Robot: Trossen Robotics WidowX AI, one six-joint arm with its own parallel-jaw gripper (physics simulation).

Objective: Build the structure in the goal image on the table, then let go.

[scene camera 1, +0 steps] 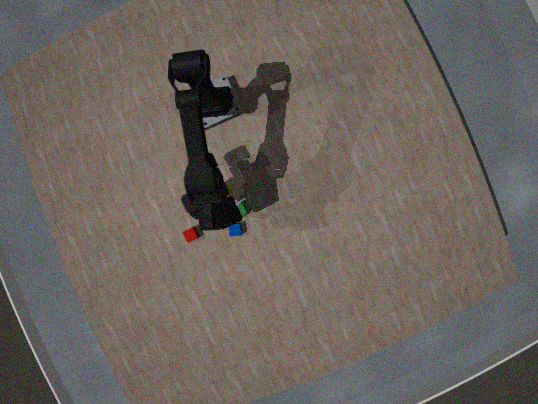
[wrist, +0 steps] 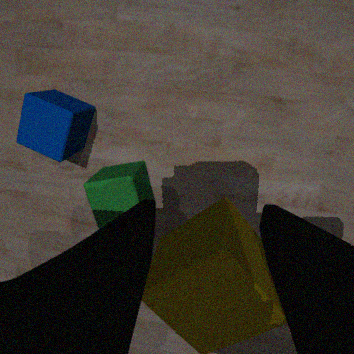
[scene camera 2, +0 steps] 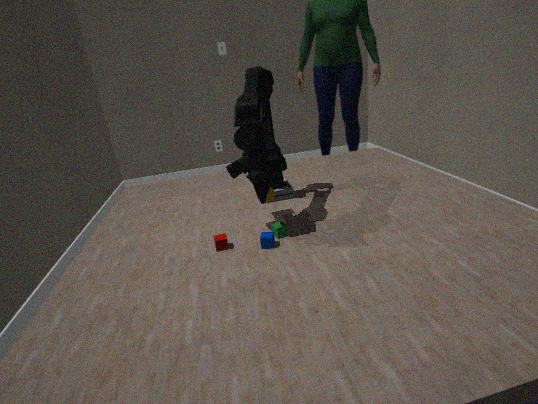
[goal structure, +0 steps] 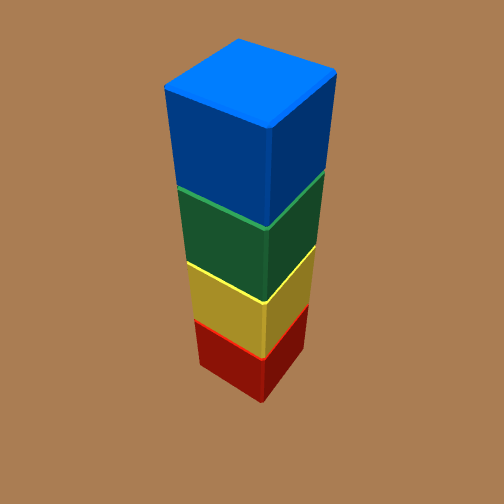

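My gripper is shut on a yellow cube and holds it turned askew, raised above the table. In the scene camera 2 view the gripper's fingers hide part of it. A green cube lies on the table, partly behind the left finger in the wrist view. A blue cube lies close to the green one, apart from it. A red cube lies off to the left of the blue cube in both scene views.
The arm's pale base plate is on the table. The arm's shadow falls beside the green cube. A standing figure in a green top is by the back wall.
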